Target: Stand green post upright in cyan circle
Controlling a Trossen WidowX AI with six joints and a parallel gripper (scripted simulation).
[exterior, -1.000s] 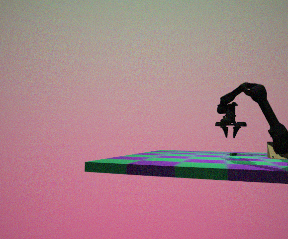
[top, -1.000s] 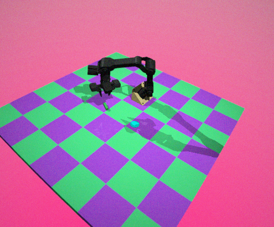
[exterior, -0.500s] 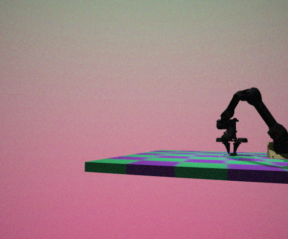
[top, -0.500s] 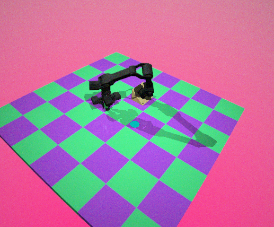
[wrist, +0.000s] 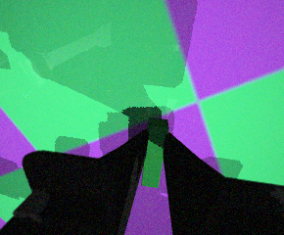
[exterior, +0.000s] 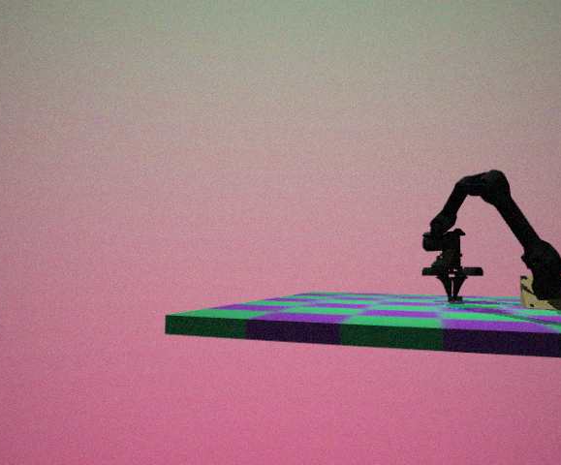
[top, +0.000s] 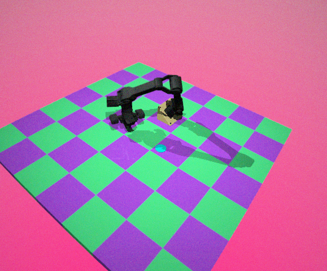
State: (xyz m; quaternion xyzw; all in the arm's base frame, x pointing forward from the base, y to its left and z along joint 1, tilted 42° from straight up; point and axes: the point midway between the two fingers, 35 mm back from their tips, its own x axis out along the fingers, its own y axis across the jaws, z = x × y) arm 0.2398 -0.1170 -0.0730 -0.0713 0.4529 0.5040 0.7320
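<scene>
The cyan circle is 23 cm to the left of my gripper tip, 2 cm ahead of it and 1 cm below it. The rest, counted from my gripper tip: green post (2 cm to the right, 1 cm behind).
</scene>
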